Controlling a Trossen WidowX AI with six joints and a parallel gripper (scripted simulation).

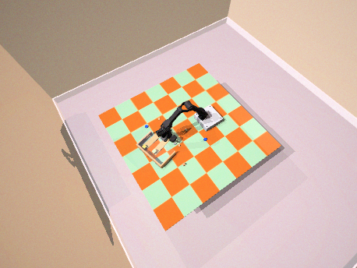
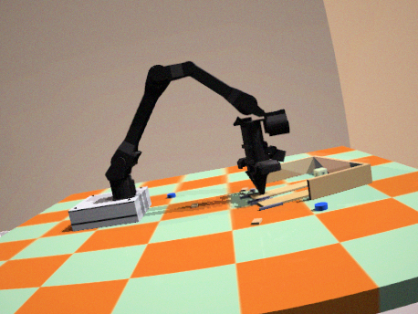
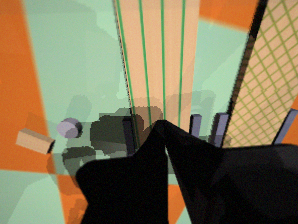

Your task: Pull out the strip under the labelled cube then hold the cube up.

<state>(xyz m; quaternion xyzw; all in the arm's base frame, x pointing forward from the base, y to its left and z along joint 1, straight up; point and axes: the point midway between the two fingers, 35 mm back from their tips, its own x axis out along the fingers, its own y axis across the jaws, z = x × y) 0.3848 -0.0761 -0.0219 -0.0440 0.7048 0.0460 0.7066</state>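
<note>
The labelled cube is 19 cm ahead of my gripper tip, 2 cm to the left of it and 2 cm above it.
</note>
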